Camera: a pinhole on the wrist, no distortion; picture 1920 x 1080 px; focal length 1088.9 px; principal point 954.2 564.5 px. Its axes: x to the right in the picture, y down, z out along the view. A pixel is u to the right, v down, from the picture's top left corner.
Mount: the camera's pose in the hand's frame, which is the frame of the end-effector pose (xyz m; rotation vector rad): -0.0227 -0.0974 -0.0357 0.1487 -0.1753 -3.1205
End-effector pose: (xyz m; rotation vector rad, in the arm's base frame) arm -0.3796 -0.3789 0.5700 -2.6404 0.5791 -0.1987
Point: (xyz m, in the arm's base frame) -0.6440 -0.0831 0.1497
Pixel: 1626 384
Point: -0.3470 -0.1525 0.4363
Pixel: 1079 871
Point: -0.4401 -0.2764 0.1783
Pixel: 1081 170
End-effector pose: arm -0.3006 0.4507 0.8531 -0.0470 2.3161 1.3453
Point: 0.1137 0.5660 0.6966
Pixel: 1643 900
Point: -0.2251 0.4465 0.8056
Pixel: 1185 204
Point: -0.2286 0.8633 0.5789
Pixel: 528 541
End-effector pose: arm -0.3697 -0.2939 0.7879 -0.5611 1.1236 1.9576
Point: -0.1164 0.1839 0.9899
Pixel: 990 980
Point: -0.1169 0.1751 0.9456
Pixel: 940 1044
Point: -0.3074 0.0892 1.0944
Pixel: 987 498
